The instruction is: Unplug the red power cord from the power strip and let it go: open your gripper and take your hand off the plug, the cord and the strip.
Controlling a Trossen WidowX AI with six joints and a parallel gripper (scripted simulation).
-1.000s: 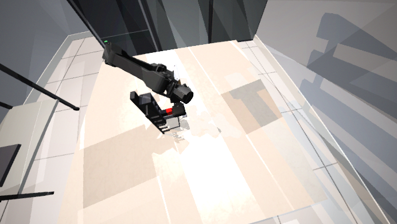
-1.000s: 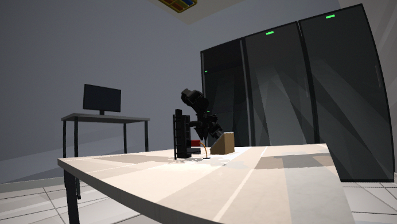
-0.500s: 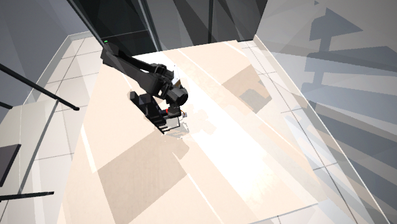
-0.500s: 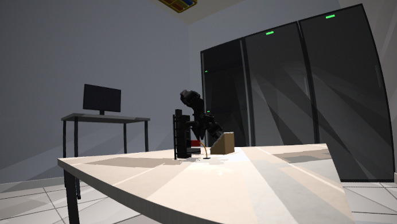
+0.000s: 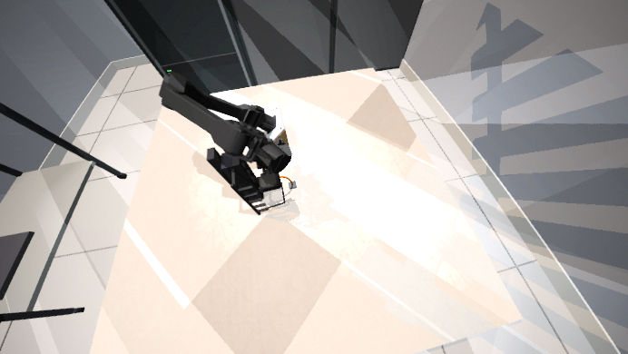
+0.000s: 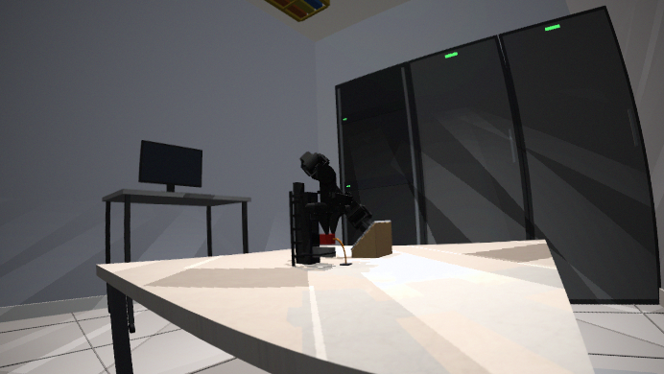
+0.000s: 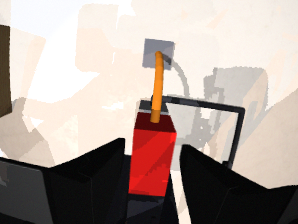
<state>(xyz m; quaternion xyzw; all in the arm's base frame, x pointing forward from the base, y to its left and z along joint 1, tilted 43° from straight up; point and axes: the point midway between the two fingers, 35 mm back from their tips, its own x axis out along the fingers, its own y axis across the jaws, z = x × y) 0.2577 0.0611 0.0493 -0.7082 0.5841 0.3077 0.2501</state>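
Now: the red plug 10 mm ahead of my gripper tip, 30 mm to the right of it and 10 mm below it.
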